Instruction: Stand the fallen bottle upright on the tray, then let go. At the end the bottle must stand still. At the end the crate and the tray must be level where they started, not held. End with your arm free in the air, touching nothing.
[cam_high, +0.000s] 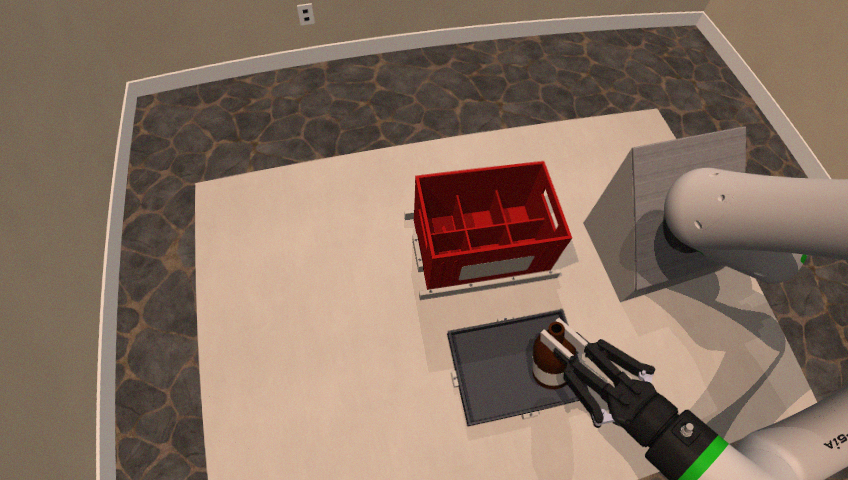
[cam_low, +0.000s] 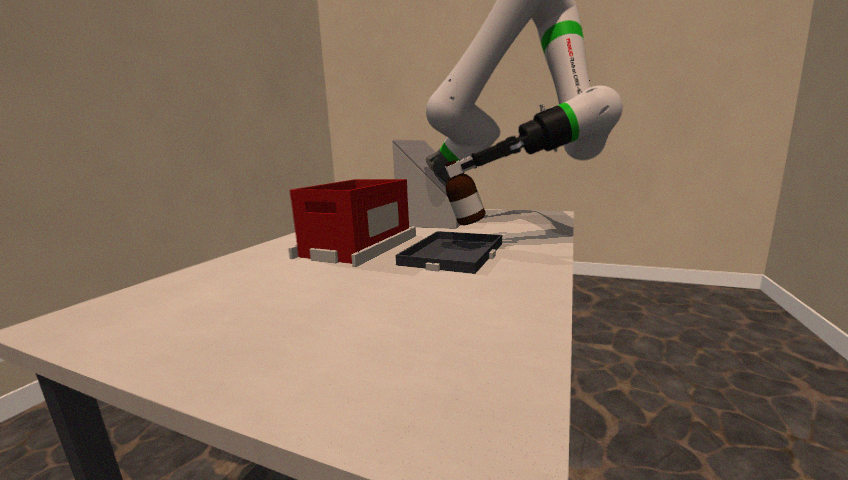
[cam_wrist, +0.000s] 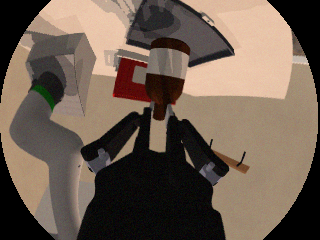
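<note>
Right now my hand is 6 cm above the brown bottle. The rest, counted from my hand: red crate: 29 cm to the right, 13 cm below; dark grey tray: 3 cm ahead, 2 cm to the right, 20 cm below.
</note>
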